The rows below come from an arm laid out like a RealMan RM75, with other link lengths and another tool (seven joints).
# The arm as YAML. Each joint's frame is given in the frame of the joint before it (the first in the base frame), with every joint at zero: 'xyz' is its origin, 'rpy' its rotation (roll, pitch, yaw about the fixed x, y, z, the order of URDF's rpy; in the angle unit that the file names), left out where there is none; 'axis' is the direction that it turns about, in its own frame. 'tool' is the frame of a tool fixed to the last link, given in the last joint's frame.
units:
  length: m
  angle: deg
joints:
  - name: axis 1
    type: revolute
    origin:
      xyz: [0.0, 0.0, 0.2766]
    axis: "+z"
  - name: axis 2
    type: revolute
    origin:
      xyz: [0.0, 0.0, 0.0]
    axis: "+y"
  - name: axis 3
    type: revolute
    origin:
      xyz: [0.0, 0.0, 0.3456]
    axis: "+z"
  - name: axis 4
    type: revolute
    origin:
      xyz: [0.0, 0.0, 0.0]
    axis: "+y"
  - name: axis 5
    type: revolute
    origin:
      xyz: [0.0, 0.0, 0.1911]
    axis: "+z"
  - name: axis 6
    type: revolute
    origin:
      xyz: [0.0, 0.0, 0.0]
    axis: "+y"
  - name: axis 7
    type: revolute
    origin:
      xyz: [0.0, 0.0, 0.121]
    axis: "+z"
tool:
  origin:
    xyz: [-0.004, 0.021, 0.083]
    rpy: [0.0, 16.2, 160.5]
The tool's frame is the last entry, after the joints.
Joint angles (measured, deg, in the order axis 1, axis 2, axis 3, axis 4, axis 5, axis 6, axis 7), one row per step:
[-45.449, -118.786, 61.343, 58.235, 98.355, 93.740, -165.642]
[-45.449, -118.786, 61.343, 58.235, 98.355, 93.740, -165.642]
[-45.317, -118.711, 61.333, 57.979, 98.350, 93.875, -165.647]
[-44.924, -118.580, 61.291, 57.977, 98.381, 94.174, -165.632]
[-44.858, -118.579, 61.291, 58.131, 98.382, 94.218, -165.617]
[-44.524, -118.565, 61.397, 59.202, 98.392, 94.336, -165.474]
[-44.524, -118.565, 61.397, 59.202, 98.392, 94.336, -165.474]
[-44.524, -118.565, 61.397, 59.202, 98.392, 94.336, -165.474]
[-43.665, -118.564, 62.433, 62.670, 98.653, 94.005, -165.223]
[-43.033, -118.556, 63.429, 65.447, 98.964, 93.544, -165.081]
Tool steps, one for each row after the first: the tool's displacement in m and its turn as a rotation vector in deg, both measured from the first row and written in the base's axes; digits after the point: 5 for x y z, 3 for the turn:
[0.00000, 0.00000, 0.00000, 0.000, 0.000, 0.000]
[-0.00181, -0.00030, 0.00000, -0.222, 0.047, 0.268]
[-0.00522, -0.00130, 0.00083, -0.349, 0.175, 0.521]
[-0.00535, -0.00157, 0.00112, -0.280, 0.188, 0.433]
[-0.00537, -0.00293, 0.00278, 0.319, 0.334, -0.290]
[-0.00537, -0.00293, 0.00278, 0.319, 0.334, -0.290]
[-0.00537, -0.00293, 0.00278, 0.319, 0.334, -0.290]
[-0.00400, -0.00661, 0.00511, 2.290, 1.329, -2.629]
[-0.00252, -0.00943, 0.00624, 3.891, 2.262, -4.502]

